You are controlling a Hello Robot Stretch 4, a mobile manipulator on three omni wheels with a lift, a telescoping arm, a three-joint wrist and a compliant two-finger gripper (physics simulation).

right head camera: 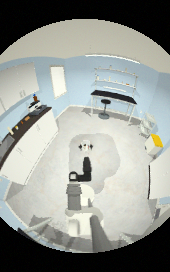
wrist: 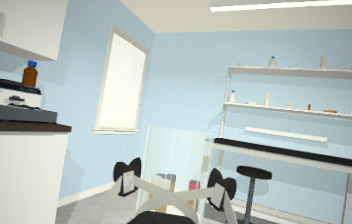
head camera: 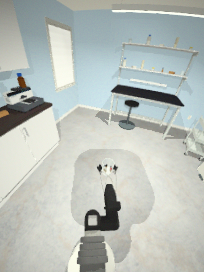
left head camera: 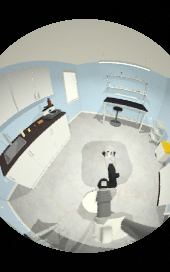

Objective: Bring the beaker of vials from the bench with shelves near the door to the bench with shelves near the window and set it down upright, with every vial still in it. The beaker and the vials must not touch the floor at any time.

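My gripper (head camera: 107,169) (left head camera: 108,153) (right head camera: 86,146) (wrist: 175,175) is shut on the clear beaker (wrist: 175,147), one pad on each side. The beaker is about upright and is held in the air above the floor. Several vials stand low inside it; in the wrist view a red cap (wrist: 194,185) and a pale cap (wrist: 160,181) show, partly hidden by the finger strips. The bench with shelves near the window (head camera: 147,95) (left head camera: 127,104) (right head camera: 114,96) (wrist: 285,152) stands at the far wall, ahead and to the right, well apart from the gripper. The bench near the door does not show.
A black stool (head camera: 131,104) (wrist: 254,173) stands at the bench's front left. The window (head camera: 62,56) (wrist: 121,85) is left of the corner. A white counter (head camera: 35,145) with a brown bottle (head camera: 21,80) runs along the left. A cart (head camera: 194,145) and a yellow-topped box (right head camera: 156,140) stand at the right.
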